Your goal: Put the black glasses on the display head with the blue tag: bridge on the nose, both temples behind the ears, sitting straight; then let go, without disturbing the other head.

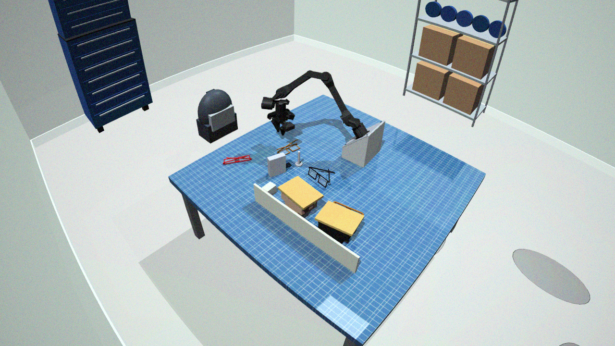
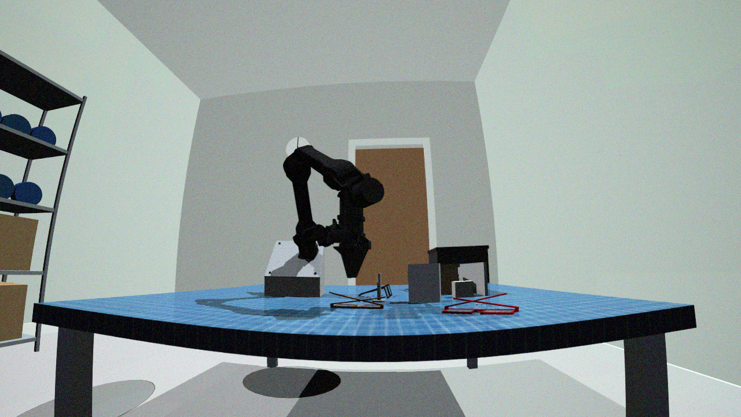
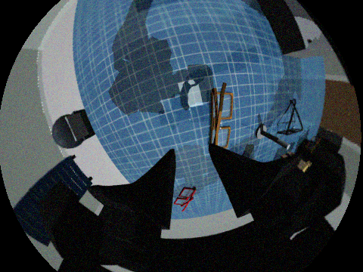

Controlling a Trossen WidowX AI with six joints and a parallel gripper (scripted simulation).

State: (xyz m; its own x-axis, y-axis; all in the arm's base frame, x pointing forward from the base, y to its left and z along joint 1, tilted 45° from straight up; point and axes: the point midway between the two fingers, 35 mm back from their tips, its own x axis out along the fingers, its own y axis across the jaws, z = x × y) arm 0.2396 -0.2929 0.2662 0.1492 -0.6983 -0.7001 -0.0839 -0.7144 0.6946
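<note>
Now: the grey block 180 mm to the left of my gripper tip, 180 mm ahead of it and 20 mm below it. Round my gripper tip: small block 310 mm ahead, 270 mm to the left, 50 mm below; then black glasses 370 mm to the left, 60 mm below, 30 mm ahead; then post 200 mm to the left, 50 mm below, 50 mm ahead.
</note>
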